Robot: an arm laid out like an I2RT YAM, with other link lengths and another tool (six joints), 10 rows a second.
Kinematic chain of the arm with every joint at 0, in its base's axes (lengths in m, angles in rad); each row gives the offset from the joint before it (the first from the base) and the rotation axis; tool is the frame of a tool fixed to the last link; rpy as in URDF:
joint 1: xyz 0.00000 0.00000 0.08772 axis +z
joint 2: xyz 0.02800 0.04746 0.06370 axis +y
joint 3: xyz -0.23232 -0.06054 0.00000 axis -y
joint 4: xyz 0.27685 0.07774 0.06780 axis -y
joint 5: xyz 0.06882 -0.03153 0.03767 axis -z
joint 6: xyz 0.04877 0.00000 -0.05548 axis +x
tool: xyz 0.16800 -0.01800 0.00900 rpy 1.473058 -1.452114 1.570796
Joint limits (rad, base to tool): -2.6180..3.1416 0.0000..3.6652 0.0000..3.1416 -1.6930..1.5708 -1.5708..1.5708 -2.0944..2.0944
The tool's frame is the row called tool.
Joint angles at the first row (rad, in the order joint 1, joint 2, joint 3, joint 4, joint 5, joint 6):
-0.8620, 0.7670, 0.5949, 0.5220, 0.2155, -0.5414
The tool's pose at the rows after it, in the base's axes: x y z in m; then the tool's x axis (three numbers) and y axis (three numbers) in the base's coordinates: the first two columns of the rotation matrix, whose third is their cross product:
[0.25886 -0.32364 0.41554 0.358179 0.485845 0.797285 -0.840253 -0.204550 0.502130]
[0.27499 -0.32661 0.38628 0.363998 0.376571 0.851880 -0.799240 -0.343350 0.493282]
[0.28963 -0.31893 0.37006 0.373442 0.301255 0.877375 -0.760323 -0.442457 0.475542]
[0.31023 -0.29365 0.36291 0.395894 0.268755 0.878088 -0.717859 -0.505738 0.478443]
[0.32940 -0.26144 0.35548 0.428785 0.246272 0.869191 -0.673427 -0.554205 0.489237]
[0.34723 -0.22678 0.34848 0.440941 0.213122 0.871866 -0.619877 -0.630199 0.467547]
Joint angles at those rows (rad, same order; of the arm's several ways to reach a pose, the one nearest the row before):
-0.8617, 0.7689, 0.6082, 0.4533, 0.1688, -0.5207
-0.8600, 0.7851, 0.6735, 0.2399, 0.1173, -0.4342
-0.8355, 0.8023, 0.7366, 0.0829, 0.0878, -0.3830
-0.7318, 0.8101, 0.7872, -0.0317, 0.1431, -0.3698
-0.5956, 0.8207, 0.8324, -0.1347, 0.2395, -0.3565
-0.4785, 0.8403, 0.8920, -0.2516, 0.2835, -0.3022

